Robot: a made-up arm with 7 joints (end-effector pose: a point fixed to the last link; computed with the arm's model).
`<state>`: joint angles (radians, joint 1 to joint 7).
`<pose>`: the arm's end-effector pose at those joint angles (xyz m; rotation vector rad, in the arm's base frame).
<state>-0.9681 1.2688 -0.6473 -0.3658 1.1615 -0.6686 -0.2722</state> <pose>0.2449 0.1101 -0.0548 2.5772 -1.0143 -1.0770</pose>
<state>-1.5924 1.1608 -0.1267 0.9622 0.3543 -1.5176 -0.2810</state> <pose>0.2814 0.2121 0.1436 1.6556 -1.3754 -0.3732</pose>
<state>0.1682 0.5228 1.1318 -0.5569 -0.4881 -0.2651 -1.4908</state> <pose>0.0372 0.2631 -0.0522 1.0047 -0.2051 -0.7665</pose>
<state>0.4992 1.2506 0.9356 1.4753 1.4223 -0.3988 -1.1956</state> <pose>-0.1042 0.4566 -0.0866 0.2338 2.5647 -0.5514</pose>
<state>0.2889 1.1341 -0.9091 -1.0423 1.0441 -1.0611 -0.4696</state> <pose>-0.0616 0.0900 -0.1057 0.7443 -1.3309 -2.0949</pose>
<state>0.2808 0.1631 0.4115 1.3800 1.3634 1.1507 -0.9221</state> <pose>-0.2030 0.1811 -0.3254 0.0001 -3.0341 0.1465</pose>
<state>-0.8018 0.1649 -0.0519 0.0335 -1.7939 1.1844 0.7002</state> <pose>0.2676 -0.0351 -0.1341 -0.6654 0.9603 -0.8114</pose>
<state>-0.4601 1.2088 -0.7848 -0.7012 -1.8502 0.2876 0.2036</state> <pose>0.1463 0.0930 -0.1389 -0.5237 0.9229 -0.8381</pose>
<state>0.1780 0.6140 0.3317 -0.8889 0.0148 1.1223 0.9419</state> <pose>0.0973 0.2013 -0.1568 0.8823 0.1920 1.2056</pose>
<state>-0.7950 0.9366 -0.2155 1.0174 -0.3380 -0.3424 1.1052</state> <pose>0.3068 0.3025 -0.1416 0.6078 -0.2940 1.3520</pose>
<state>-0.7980 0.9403 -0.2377 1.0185 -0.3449 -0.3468 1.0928</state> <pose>0.3074 0.3015 -0.1418 0.6180 -0.2924 1.3276</pose>
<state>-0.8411 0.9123 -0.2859 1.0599 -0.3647 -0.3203 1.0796</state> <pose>0.3163 0.2931 -0.1479 0.6187 -0.2387 1.3095</pose>
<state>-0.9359 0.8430 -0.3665 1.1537 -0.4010 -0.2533 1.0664</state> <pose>0.3358 0.2732 -0.1584 0.6141 -0.1264 1.2930</pose>
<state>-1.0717 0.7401 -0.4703 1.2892 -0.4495 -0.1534 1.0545</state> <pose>0.3622 0.2407 -0.1657 0.6198 0.0145 1.2678</pose>
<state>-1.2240 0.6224 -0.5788 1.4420 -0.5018 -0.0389 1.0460</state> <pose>0.3879 0.2008 -0.1626 0.6463 0.1426 1.2384</pose>
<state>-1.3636 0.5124 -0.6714 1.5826 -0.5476 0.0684 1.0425</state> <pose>0.4065 0.1630 -0.1499 0.6858 0.2324 1.2197</pose>
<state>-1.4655 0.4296 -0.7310 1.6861 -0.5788 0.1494 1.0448</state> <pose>0.4162 0.1350 -0.1355 0.7191 0.2851 1.2172</pose>
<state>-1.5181 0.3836 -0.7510 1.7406 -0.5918 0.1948 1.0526</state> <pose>0.4197 0.1196 -0.1274 0.7346 0.3138 1.2231</pose>
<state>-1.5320 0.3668 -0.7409 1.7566 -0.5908 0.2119 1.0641</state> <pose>0.4201 0.1137 -0.1264 0.7346 0.3308 1.2305</pose>
